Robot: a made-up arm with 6 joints. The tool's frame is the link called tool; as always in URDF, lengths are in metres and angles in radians. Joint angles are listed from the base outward. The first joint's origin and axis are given. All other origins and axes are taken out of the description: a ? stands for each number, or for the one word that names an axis. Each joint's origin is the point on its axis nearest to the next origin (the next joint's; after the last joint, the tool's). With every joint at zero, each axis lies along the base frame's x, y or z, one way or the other. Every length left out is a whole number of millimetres.
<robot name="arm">
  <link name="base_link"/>
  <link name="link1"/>
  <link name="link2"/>
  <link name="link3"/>
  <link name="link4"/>
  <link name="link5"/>
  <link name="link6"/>
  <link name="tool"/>
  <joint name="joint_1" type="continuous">
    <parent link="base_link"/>
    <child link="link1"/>
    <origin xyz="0 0 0.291" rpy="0 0 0"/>
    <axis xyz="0 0 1"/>
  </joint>
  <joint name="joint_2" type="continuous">
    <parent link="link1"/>
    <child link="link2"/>
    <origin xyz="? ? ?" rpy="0 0 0"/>
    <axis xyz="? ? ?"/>
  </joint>
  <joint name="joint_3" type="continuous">
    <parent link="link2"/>
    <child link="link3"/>
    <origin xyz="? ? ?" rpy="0 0 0"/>
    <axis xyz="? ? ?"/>
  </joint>
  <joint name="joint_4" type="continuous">
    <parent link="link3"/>
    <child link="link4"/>
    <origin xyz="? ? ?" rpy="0 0 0"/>
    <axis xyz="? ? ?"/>
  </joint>
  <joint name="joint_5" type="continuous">
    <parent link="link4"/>
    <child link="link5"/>
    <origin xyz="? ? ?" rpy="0 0 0"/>
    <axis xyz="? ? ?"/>
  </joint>
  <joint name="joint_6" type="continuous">
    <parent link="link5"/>
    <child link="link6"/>
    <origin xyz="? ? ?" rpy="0 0 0"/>
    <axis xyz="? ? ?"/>
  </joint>
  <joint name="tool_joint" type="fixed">
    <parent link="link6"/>
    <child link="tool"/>
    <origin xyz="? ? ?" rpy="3.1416 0 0"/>
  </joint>
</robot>
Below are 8 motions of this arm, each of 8 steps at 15 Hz.
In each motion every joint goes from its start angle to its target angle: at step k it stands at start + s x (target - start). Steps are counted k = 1, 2, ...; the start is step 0. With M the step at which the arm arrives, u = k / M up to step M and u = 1 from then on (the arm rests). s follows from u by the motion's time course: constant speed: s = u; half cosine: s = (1 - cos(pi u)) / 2; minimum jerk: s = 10 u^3 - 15 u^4 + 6 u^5.
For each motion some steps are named. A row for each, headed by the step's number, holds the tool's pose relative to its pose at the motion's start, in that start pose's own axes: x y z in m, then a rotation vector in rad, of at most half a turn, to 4 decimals.
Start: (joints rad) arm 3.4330 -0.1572 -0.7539 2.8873 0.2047 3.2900
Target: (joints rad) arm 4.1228 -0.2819 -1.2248 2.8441 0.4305 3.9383
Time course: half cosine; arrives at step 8
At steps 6, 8:
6: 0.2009 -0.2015 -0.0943 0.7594 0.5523 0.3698
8: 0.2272 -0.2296 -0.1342 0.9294 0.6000 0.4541

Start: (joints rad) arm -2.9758 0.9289 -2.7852 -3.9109 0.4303 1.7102
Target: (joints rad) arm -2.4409 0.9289 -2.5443 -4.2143 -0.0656 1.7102
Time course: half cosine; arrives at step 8
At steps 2, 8:
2: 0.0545 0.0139 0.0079 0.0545 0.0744 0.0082
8: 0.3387 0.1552 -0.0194 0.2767 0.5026 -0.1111

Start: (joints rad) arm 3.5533 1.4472 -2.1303 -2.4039 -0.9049 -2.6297
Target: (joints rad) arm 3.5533 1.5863 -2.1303 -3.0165 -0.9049 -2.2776
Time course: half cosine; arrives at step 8
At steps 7, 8:
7: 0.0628 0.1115 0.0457 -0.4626 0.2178 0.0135
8: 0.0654 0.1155 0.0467 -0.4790 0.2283 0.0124

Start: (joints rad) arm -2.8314 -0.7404 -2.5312 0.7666 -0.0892 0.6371
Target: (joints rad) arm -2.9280 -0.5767 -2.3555 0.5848 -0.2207 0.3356
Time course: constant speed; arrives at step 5
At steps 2, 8:
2: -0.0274 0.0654 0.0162 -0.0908 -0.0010 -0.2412
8: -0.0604 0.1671 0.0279 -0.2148 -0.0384 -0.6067

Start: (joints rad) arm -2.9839 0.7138 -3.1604 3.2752 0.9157 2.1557
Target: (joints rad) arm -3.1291 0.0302 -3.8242 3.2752 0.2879 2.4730
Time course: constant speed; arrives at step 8
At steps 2, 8:
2: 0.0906 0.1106 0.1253 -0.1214 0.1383 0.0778
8: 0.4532 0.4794 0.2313 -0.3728 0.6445 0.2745

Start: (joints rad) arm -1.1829 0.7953 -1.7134 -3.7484 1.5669 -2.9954
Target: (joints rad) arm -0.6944 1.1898 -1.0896 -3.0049 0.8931 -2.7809
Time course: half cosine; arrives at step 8
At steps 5, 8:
5: -0.1482 -0.3296 -0.2389 -0.3304 -1.0069 0.5963
8: -0.1045 -0.4473 -0.3766 -0.4590 -1.5262 0.6748

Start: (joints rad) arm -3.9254 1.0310 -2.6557 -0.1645 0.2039 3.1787
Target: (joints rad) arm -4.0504 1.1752 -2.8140 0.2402 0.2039 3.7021
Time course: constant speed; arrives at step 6
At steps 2, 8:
2: 0.0212 -0.0391 0.0093 0.0140 -0.0024 0.3127
8: 0.0690 -0.1177 0.0196 0.0357 -0.0314 0.9369

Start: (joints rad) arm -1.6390 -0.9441 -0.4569 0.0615 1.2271 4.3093
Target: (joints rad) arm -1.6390 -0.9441 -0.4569 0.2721 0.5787 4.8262
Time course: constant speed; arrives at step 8
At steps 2, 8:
2: -0.0038 0.0158 -0.0149 -0.1690 -0.0085 0.1506
8: -0.0207 0.0424 -0.0714 -0.6746 0.0746 0.6300

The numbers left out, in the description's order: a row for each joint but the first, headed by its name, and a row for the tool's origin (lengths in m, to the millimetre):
joint_2: xyz 0 0 0, axis 0 1 0
joint_3: xyz 0.08 0 0.428, axis 0 1 0
joint_4: xyz 0.064 0 -0.281, axis 0 0 -1
joint_5: xyz 0 0 0, axis 0 1 0
joint_6: xyz 0.083 0 -0.106, axis 0 0 -1
tool: xyz 0 0 0

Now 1 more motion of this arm.
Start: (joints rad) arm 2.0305 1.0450 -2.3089 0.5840 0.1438 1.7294
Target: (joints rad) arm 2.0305 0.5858 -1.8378 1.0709 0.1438 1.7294
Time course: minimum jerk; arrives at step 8
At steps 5, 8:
5: -0.0386 -0.0545 -0.1138 -0.0133 -0.0431 0.3501
8: -0.0467 -0.0647 -0.1632 -0.0177 -0.0590 0.4831

